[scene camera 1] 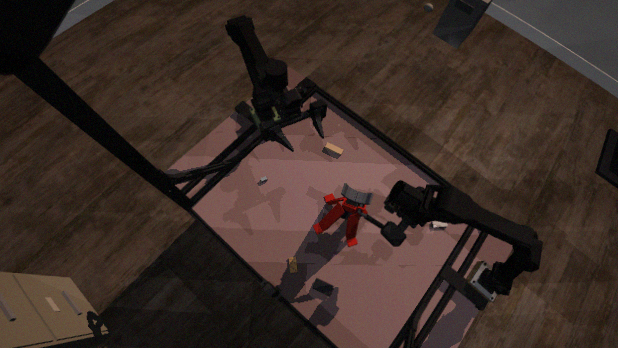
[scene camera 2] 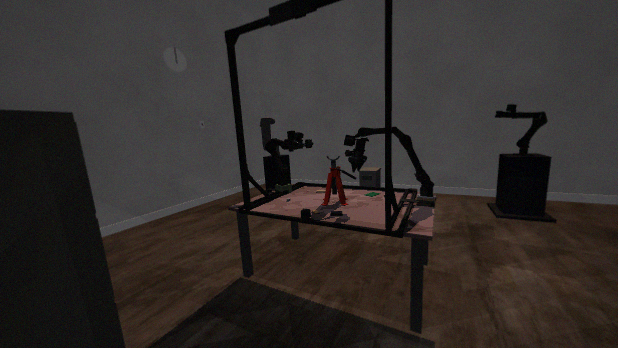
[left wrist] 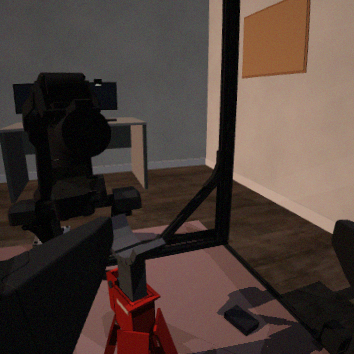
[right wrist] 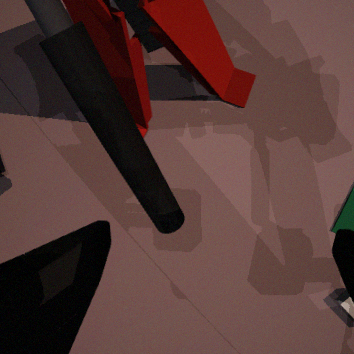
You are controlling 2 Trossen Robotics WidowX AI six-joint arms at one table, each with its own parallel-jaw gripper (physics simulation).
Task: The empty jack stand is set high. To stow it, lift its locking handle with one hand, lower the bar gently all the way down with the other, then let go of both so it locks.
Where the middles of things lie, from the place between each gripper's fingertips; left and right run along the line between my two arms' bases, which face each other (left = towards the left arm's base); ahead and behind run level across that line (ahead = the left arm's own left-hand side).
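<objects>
With the black locking handle [right wrist: 69, 48], my right hand is 1 cm above it, 4 cm past it and 5 cm to the right of it. Going by their middles, that handle is the nearest to my right hand of the things named here. The grey saddle bar [left wrist: 126, 248] is 13 cm to the left of my right hand, 2 cm below it and 5 cm behind it, and by its middle the bar is nearer to my right hand than to my left hand.
From my left hand, the black locking handle is 10 mm ahead, 250 mm to the right and 200 mm below. The grey saddle bar is 10 mm ahead of my left hand too, 170 mm to the right of it and 210 mm below it.
</objects>
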